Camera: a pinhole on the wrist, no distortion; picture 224 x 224 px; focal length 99.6 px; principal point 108.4 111.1 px. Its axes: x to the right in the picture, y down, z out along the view. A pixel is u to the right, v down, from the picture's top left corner.
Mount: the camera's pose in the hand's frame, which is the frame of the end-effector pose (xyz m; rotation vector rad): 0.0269 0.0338 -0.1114 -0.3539 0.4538 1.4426
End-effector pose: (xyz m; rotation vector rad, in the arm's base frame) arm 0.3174 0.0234 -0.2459 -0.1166 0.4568 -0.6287
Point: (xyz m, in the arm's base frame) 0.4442 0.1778 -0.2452
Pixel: 133 134
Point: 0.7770 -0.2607 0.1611
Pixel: 35 59
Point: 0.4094 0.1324 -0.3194
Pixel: 156 121
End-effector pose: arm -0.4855 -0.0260 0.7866 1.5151 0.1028 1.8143
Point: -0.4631 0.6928 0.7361
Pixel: behind the camera
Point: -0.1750 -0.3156 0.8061
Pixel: 54 158
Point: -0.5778 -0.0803 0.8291
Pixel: 139 148
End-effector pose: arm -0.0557 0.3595 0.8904 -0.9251 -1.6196 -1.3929
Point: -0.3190 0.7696 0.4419
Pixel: outside the picture
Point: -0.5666 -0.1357 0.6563
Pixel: behind the camera
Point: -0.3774 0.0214 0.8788
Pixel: behind the camera
